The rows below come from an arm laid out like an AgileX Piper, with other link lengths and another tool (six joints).
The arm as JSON. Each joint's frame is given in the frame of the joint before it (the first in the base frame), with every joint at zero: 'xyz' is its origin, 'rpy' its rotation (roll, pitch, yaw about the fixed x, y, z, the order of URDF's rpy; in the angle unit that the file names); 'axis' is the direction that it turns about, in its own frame. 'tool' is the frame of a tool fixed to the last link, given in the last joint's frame.
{
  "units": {
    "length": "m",
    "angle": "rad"
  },
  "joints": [
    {
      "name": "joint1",
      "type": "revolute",
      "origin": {
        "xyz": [
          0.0,
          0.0,
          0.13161
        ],
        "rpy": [
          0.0,
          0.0,
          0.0
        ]
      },
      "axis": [
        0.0,
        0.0,
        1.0
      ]
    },
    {
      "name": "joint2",
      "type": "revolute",
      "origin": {
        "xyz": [
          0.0,
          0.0,
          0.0
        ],
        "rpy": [
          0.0,
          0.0,
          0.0
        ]
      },
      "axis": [
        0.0,
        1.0,
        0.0
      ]
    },
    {
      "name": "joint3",
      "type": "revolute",
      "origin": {
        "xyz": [
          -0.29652,
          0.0,
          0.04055
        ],
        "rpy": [
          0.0,
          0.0,
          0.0
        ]
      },
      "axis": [
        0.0,
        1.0,
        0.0
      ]
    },
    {
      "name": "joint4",
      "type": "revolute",
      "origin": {
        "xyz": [
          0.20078,
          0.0,
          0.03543
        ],
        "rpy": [
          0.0,
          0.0,
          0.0
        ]
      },
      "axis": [
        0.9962,
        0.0,
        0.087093
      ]
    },
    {
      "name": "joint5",
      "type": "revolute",
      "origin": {
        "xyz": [
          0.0,
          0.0,
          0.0
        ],
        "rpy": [
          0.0,
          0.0,
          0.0
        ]
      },
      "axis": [
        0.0,
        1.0,
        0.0
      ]
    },
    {
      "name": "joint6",
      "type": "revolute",
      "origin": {
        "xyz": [
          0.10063,
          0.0,
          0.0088
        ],
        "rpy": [
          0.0,
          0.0,
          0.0
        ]
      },
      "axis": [
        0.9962,
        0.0,
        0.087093
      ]
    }
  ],
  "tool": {
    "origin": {
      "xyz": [
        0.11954,
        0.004,
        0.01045
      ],
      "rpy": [
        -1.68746,
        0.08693,
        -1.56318
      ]
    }
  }
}
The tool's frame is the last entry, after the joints.
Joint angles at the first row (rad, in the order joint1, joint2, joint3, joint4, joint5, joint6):
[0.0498 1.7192 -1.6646 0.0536 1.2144 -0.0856]
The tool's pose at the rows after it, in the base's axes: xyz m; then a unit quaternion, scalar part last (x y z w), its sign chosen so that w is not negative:
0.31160 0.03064 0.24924 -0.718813 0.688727 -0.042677 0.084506
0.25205 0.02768 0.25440 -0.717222 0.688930 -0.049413 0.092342
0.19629 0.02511 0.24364 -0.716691 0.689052 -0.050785 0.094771
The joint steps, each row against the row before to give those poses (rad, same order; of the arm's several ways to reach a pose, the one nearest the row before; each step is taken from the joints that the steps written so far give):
[0.0000 -0.1926 0.1948 0.0000 0.0009 0.0023]
[0.0000 -0.2120 0.1908 0.0000 0.0004 0.0033]
[0.0001 -0.1945 0.1881 0.0010 0.0009 0.0011]

